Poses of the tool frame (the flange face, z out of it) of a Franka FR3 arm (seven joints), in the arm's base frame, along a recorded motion.
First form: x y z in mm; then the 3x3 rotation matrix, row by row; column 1 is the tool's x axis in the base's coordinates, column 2 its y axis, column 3 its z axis. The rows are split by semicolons.
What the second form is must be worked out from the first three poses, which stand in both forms.
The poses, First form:
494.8 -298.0 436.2; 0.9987 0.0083 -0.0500; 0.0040 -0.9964 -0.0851; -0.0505 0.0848 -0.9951
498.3 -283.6 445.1; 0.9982 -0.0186 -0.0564; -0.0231 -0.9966 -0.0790; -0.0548 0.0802 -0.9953
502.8 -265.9 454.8; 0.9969 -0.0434 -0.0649; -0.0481 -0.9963 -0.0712; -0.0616 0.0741 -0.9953
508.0 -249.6 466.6; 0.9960 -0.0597 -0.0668; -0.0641 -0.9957 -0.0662; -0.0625 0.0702 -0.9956
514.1 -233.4 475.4; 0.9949 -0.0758 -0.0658; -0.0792 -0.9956 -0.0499; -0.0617 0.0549 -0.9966
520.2 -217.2 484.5; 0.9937 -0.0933 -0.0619; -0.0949 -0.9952 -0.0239; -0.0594 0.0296 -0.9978
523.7 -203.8 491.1; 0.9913 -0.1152 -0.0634; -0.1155 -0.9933 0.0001; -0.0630 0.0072 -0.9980
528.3 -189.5 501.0; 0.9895 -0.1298 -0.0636; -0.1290 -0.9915 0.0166; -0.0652 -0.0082 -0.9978
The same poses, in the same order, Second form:
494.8 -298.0 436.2 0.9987 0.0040 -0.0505 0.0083 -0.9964 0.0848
498.3 -283.6 445.1 0.9982 -0.0231 -0.0548 -0.0186 -0.9966 0.0802
502.8 -265.9 454.8 0.9969 -0.0481 -0.0616 -0.0434 -0.9963 0.0741
508.0 -249.6 466.6 0.9960 -0.0641 -0.0625 -0.0597 -0.9957 0.0702
514.1 -233.4 475.4 0.9949 -0.0792 -0.0617 -0.0758 -0.9956 0.0549
520.2 -217.2 484.5 0.9937 -0.0949 -0.0594 -0.0933 -0.9952 0.0296
523.7 -203.8 491.1 0.9913 -0.1155 -0.0630 -0.1152 -0.9933 0.0072
528.3 -189.5 501.0 0.9895 -0.1290 -0.0652 -0.1298 -0.9915 -0.0082

